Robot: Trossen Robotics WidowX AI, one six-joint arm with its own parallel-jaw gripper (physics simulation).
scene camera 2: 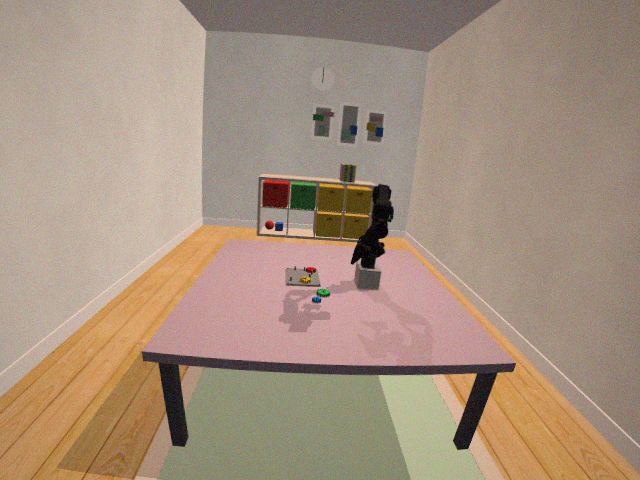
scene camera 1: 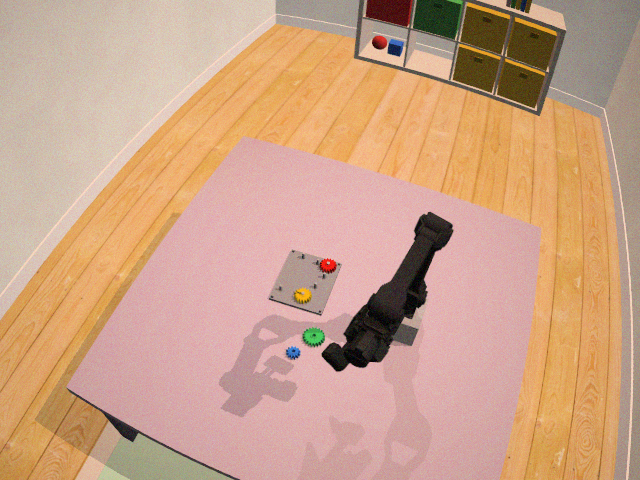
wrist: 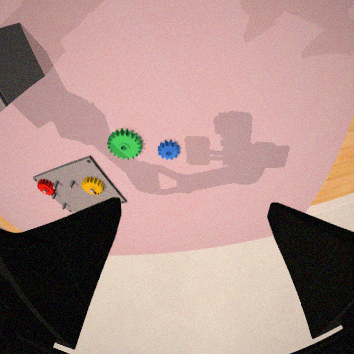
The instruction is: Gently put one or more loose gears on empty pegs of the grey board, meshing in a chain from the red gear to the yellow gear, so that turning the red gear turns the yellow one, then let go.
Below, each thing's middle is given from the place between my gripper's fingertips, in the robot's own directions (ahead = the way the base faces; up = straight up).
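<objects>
The green gear (wrist: 123,143) is 210 mm below my hand, 100 mm ahead of it and 120 mm to the right of it. There's a grey board (scene camera 1: 297,273) too, and that board is 300 mm to the right of my hand, 210 mm ahead of it and 220 mm below it.
</objects>
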